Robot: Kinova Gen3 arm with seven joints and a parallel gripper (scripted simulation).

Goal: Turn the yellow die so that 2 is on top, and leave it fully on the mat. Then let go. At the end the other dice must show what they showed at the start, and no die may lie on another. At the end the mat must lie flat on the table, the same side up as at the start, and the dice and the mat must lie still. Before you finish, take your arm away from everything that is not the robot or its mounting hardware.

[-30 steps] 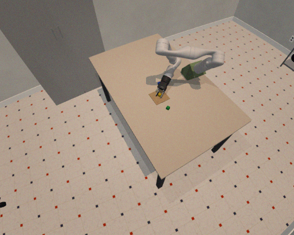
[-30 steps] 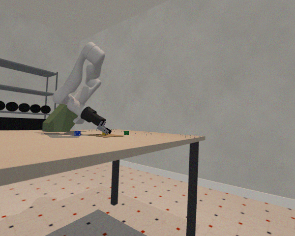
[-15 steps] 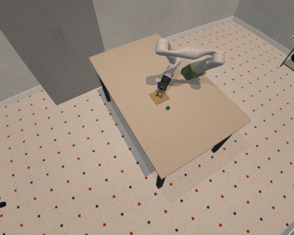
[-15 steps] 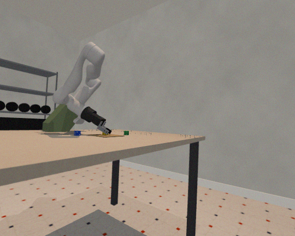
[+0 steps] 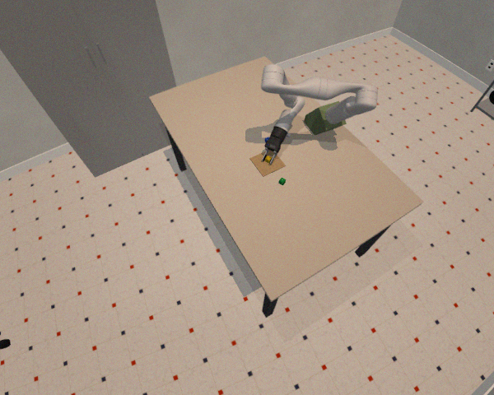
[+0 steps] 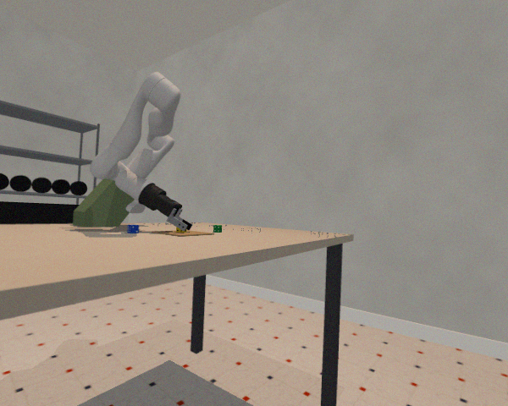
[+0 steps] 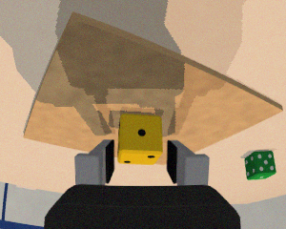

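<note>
Right now the yellow die is 10 mm to the right of my hand and 10 mm below it. Round my hand: blue die 60 mm behind, 140 mm to the right, 10 mm below; then brown mat 30 mm below; then green die 20 mm behind, 150 mm to the left, 10 mm below.
</note>
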